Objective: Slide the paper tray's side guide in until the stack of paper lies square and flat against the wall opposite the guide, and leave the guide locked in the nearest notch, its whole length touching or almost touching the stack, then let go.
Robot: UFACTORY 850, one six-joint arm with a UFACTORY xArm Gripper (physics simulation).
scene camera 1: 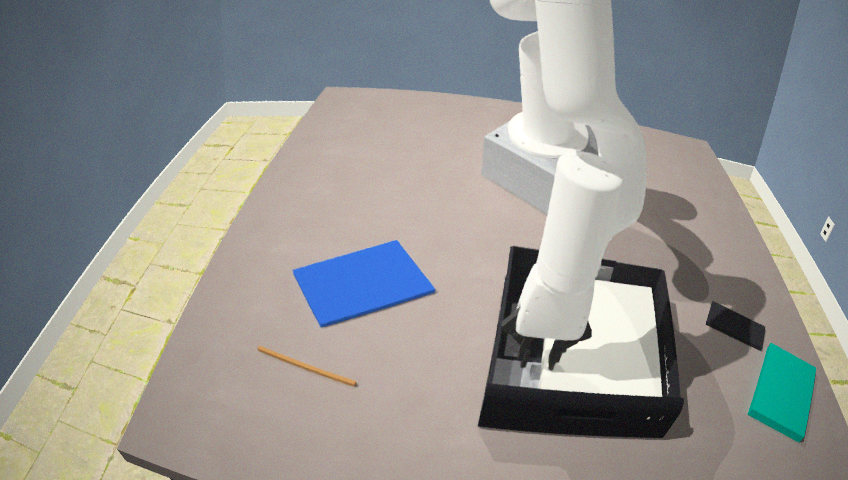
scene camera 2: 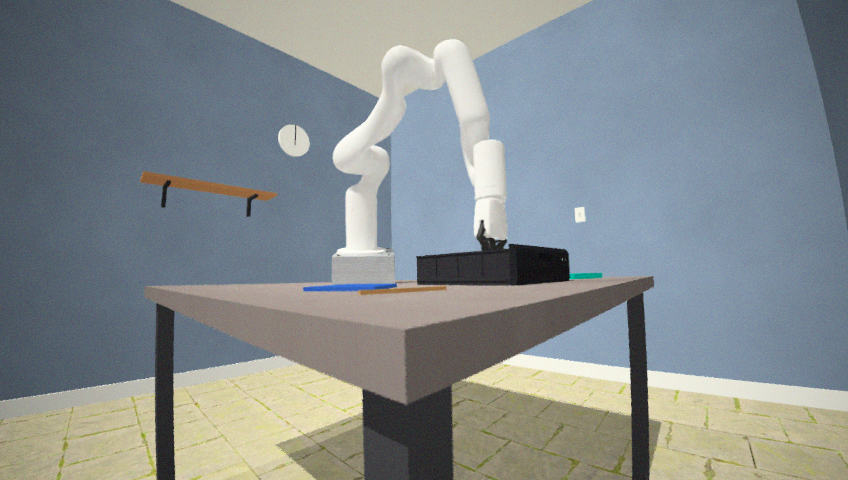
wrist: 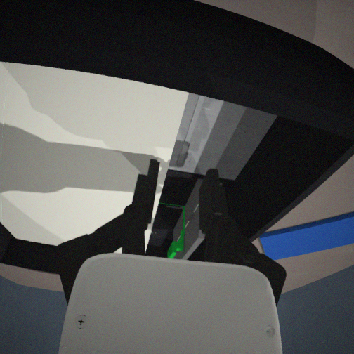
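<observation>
A black paper tray (scene camera 1: 580, 410) (scene camera 2: 464, 268) (wrist: 150, 45) stands on the table. The white paper stack (scene camera 1: 624, 306) (wrist: 75, 112) lies in it, its right edge close along the right wall in scene camera 1. The grey side guide (wrist: 192, 220) stands upright on the stack's other side, with a green part (wrist: 176, 247) beside it; a dark strip shows between guide and paper in the wrist view. My gripper (scene camera 1: 537, 365) (wrist: 180, 175) is partly open, down inside the tray. One finger is by the paper's edge, the other beyond the guide. The arm hides much of the guide in scene camera 1.
A blue slab (scene camera 1: 364, 283) (scene camera 2: 351, 287) (wrist: 310, 237) and an orange stick (scene camera 1: 306, 366) (scene camera 2: 404, 290) lie left of the tray. A small black block (scene camera 1: 735, 325) and a teal block (scene camera 1: 784, 391) (scene camera 2: 586, 275) lie to its right. The tray's walls surround my fingers.
</observation>
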